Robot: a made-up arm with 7 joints.
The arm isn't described. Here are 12 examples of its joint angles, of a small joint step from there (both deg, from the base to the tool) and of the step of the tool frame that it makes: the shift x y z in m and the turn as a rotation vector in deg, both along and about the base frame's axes.
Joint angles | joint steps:
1: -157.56 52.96 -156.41 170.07 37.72 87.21 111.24 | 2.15 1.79 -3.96 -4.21 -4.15 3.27 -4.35
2: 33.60 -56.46 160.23 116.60 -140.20 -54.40 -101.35 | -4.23 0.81 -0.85 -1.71 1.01 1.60 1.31
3: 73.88 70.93 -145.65 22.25 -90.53 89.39 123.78 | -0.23 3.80 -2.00 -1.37 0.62 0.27 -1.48
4: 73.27 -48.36 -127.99 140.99 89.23 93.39 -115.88 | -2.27 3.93 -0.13 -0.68 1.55 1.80 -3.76
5: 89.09 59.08 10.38 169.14 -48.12 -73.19 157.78 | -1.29 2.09 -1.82 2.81 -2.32 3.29 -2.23
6: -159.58 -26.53 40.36 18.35 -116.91 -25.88 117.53 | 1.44 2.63 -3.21 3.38 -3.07 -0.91 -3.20
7: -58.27 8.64 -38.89 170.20 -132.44 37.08 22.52 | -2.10 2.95 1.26 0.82 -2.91 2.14 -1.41
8: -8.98 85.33 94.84 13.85 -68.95 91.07 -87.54 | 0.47 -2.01 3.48 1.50 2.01 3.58 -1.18
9: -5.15 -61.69 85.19 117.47 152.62 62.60 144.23 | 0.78 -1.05 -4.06 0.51 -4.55 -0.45 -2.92
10: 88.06 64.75 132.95 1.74 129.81 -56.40 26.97 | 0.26 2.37 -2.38 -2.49 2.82 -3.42 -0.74
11: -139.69 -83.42 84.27 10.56 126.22 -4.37 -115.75 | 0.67 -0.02 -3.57 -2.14 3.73 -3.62 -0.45
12: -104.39 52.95 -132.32 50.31 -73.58 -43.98 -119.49 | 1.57 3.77 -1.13 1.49 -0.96 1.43 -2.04
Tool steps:
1: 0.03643 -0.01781 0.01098 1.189 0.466 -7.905
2: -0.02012 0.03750 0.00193 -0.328 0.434 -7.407
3: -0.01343 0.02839 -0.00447 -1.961 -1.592 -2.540
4: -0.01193 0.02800 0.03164 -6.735 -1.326 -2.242
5: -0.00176 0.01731 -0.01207 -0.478 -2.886 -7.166
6: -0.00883 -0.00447 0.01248 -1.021 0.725 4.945
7: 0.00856 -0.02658 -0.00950 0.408 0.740 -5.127
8: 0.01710 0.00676 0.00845 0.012 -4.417 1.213
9: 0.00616 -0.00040 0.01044 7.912 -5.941 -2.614
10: 0.02459 0.01872 -0.00698 2.529 -5.493 0.545
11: -0.01987 0.03315 0.00800 -6.159 -3.092 -4.800
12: -0.00184 -0.02147 0.00267 7.571 -1.177 0.803
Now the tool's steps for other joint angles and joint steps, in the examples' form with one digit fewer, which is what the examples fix.
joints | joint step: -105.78 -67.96 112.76 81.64 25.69 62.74 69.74 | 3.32 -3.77 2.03 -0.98 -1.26 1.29 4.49
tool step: -0.0254 0.0204 -0.0359 -4.88 1.41 -0.48
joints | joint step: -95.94 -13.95 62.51 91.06 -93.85 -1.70 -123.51 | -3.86 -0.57 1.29 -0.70 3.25 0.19 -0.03
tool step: -0.0030 -0.0222 -0.0010 2.52 -0.89 -2.55
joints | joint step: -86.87 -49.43 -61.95 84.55 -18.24 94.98 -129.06 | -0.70 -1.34 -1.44 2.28 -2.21 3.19 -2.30
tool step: -0.0047 0.0315 -0.0111 1.01 -0.40 -0.47
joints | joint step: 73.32 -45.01 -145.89 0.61 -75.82 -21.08 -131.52 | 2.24 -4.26 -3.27 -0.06 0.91 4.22 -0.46
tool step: -0.0106 0.0128 -0.0276 4.24 4.52 2.60
